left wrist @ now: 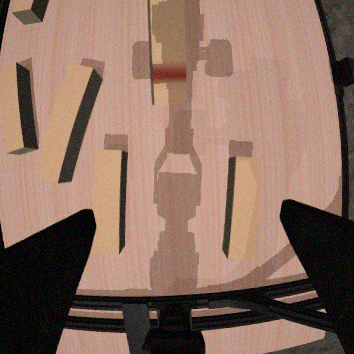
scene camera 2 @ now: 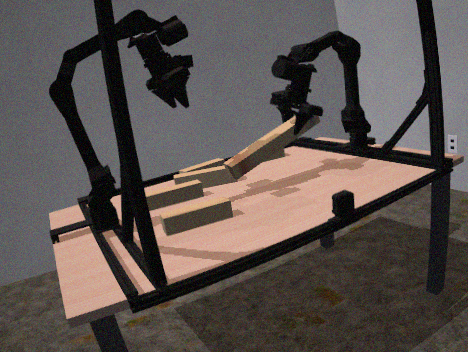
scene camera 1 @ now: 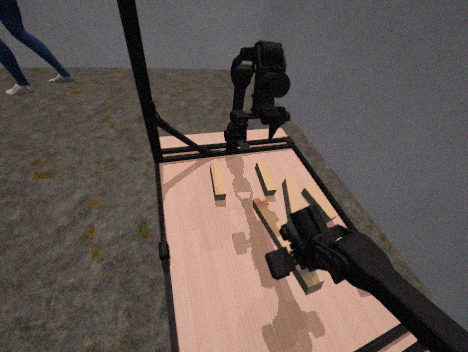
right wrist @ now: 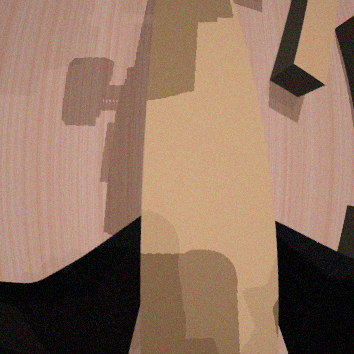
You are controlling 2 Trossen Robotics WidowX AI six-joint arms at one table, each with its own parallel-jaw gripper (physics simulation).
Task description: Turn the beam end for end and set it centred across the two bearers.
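Frame: origin at the left arm's base, x ahead, y left, z up, level; centimetres.
Where they show: left gripper, fingertip midpoint: [left wrist: 188, 214] [scene camera 2: 181, 107] [scene camera 1: 257, 141]; right gripper, fingertip midpoint: [scene camera 2: 290, 133] [scene camera 1: 290, 252] [right wrist: 201, 222]; left arm's base, link origin: [left wrist: 174, 316] [scene camera 2: 105, 227] [scene camera 1: 231, 147]; right arm's base, link origin: [scene camera 2: 359, 148].
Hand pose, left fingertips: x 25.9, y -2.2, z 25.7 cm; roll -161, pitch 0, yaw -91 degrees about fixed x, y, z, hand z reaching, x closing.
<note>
Each offset is from my left fingertips to the top centre of the thing. "spot": to the spot under its first point.
The long wooden beam [scene camera 1: 269, 220] [scene camera 2: 265, 145] [left wrist: 169, 30] [right wrist: 205, 160] slants down from my right gripper [scene camera 1: 291, 246] [scene camera 2: 294, 122] [right wrist: 201, 222], which is shut on it near its raised end. Its low end, with a red band {spot: dx +14.3, dy +1.0, dz -17.0 cm} [scene camera 1: 263, 203] [left wrist: 169, 75], points toward the bearers; whether it touches the table is unclear. One bearer {dx -5.1, dy -10.5, dz -23.2 cm} [scene camera 1: 218, 181] [scene camera 2: 197, 215] [left wrist: 243, 207] and the other bearer {dx -2.7, dy +11.7, dz -23.2 cm} [scene camera 1: 265, 177] [scene camera 2: 175, 194] [left wrist: 108, 200] lie roughly parallel with a gap between. My left gripper [scene camera 2: 181, 106] [left wrist: 188, 214] is open and empty, high above the bearers.
Two more wooden blocks, one slanted {dx +11.0, dy +18.6, dz -22.6 cm} [scene camera 1: 294, 195] [scene camera 2: 202, 176] [left wrist: 65, 122] and one beyond it {dx +15.5, dy +30.1, dz -23.2 cm} [scene camera 1: 318, 202] [left wrist: 11, 107], lie beside the bearers. Another block {spot: dx +35.9, dy +27.5, dz -23.3 cm} [left wrist: 30, 9] shows partly in the left wrist view. A black frame [scene camera 2: 250, 260] edges the table.
</note>
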